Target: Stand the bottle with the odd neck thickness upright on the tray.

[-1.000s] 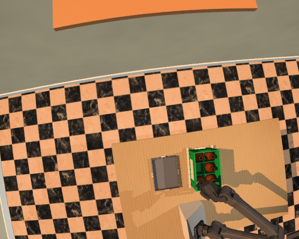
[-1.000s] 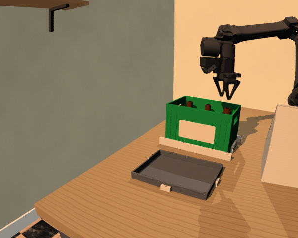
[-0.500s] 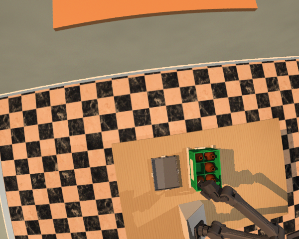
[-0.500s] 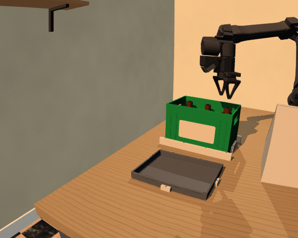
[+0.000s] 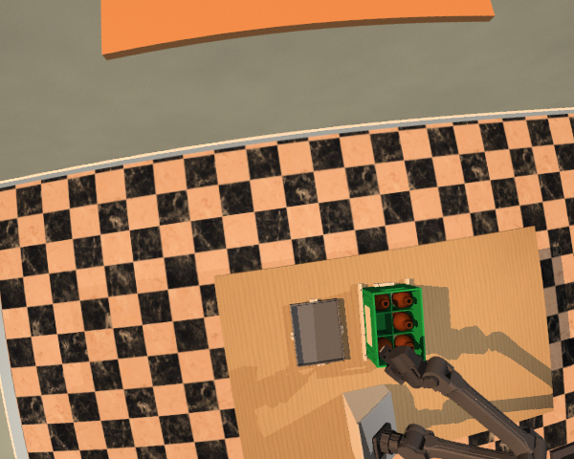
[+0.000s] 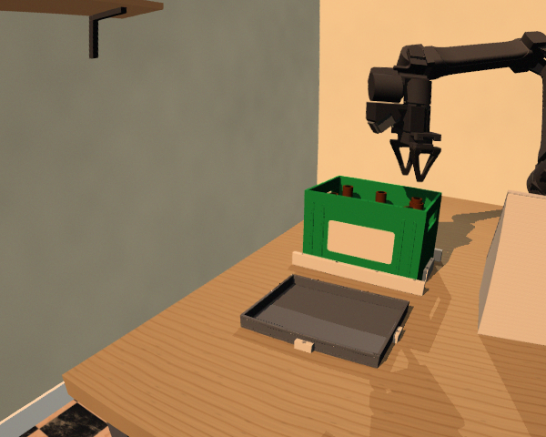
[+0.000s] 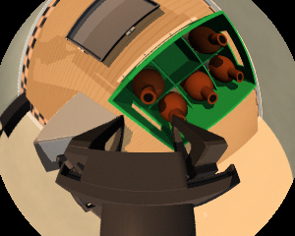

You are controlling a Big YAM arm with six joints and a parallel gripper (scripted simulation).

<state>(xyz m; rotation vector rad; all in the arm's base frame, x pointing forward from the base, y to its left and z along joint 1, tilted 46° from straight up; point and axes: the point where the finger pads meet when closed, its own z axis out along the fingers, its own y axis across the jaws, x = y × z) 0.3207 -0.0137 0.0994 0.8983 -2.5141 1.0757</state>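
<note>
Right now the green crate is 150 mm below my hand, 80 mm ahead of it and 50 mm to the right of it. Round my hand: dark grey tray 230 mm to the left, 220 mm below, 90 mm ahead.
</note>
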